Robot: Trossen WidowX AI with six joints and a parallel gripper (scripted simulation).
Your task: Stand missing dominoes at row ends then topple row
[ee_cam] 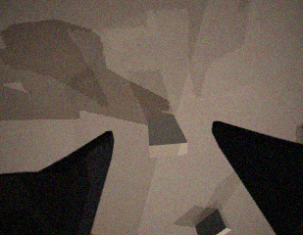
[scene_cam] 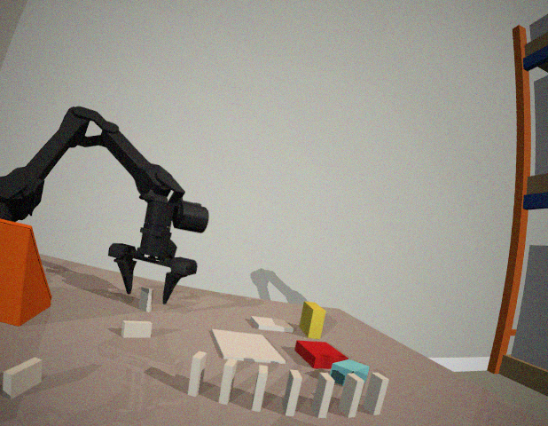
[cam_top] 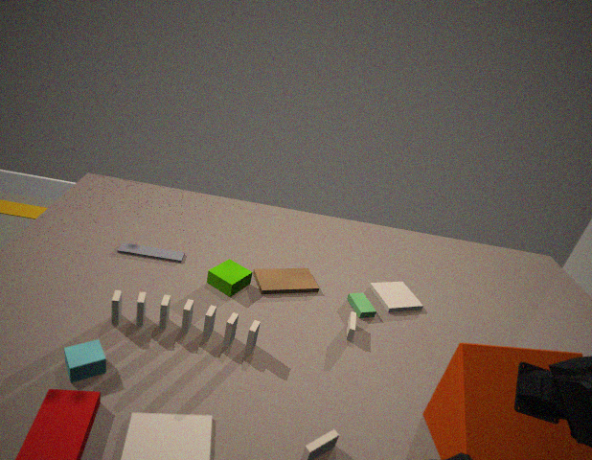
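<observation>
Now: gripper tip 50 mm past the light green piece, 510 mm to the left of it and 20 mm above it. Round my gripper tip: white sheet (210 mm ahead, 120 mm to the right, 20 mm below); then yellow block (360 mm ahead, 50 mm to the left, 10 mm above); then red block (340 mm ahead, 140 mm to the right, 20 mm below).
</observation>
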